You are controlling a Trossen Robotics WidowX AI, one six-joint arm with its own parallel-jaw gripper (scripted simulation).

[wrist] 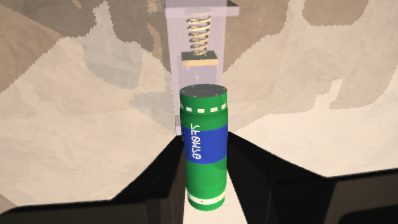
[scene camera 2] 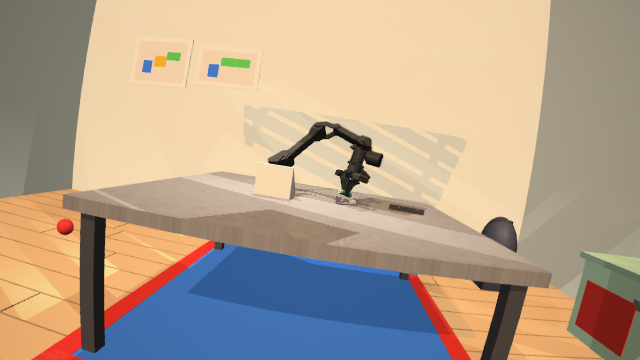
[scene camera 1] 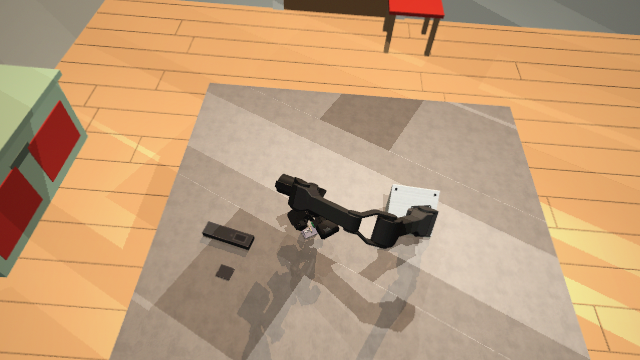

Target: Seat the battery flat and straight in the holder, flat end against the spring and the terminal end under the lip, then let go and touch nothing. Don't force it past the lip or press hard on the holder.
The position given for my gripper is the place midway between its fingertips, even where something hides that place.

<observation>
My gripper (scene camera 1: 321, 221) holds a green battery.
My gripper is seen too in the wrist view (wrist: 203, 141).
</observation>
